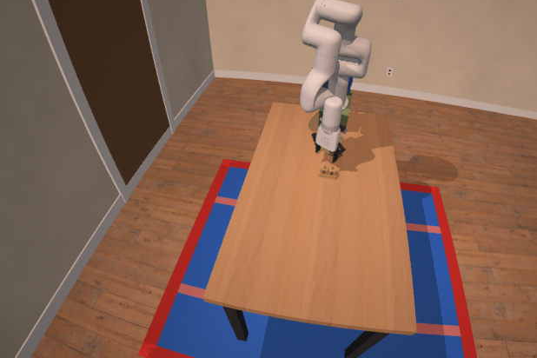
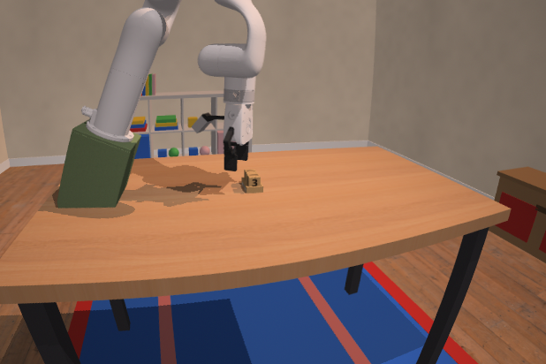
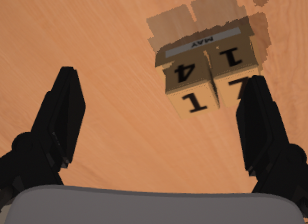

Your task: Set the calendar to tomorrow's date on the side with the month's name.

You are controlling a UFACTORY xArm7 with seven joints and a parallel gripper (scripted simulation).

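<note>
Now: hand 4 cm short of the wooden digit cube, 1 cm to the right of it and 6 cm above it. The rest, counted from my hand: low tray (4 cm ahead, 2 cm to the left, 7 cm below); then wooden cube (4 cm ahead, 4 cm to the left, 6 cm below).
</note>
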